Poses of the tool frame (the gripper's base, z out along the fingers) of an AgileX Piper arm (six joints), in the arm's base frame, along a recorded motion.
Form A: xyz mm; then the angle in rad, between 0 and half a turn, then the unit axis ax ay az.
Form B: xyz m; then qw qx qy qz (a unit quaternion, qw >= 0). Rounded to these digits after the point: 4 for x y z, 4 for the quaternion.
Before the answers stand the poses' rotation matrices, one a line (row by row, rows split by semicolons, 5 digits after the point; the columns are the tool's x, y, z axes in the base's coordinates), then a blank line. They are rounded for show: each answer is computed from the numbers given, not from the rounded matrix.
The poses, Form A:
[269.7, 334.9, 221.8, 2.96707, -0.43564, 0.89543, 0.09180]
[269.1, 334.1, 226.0, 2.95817, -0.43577, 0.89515, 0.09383]
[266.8, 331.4, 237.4, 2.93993, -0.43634, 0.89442, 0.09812]
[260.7, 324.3, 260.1, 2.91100, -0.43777, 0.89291, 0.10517]
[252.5, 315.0, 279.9, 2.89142, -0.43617, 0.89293, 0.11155]
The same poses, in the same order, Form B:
-0.60813 -0.79018 0.07610; -0.75830 0.60659 0.23880; -0.23486 0.08751 -0.96808
-0.60662 -0.79074 0.08218; -0.75651 0.60593 0.24606; -0.24436 0.08709 -0.96576
-0.60281 -0.79228 0.09439; -0.75297 0.60402 0.26114; -0.26391 0.08634 -0.96068
-0.59532 -0.79548 0.11322; -0.74740 0.59996 0.28539; -0.29494 0.08528 -0.95170
-0.59431 -0.79442 0.12527; -0.73919 0.60094 0.30409; -0.31686 0.08813 -0.94437

[0.2697, 0.3349, 0.2218, 0.0872, -0.4340, 0.8920, 0.0915]
[0.2691, 0.3341, 0.2260, 0.0916, -0.4339, 0.8914, 0.0934]
[0.2668, 0.3314, 0.2374, 0.1007, -0.4341, 0.8899, 0.0976]
[0.2607, 0.3243, 0.2601, 0.1150, -0.4349, 0.8870, 0.1045]
[0.2525, 0.3150, 0.2799, 0.1248, -0.4328, 0.8859, 0.1107]

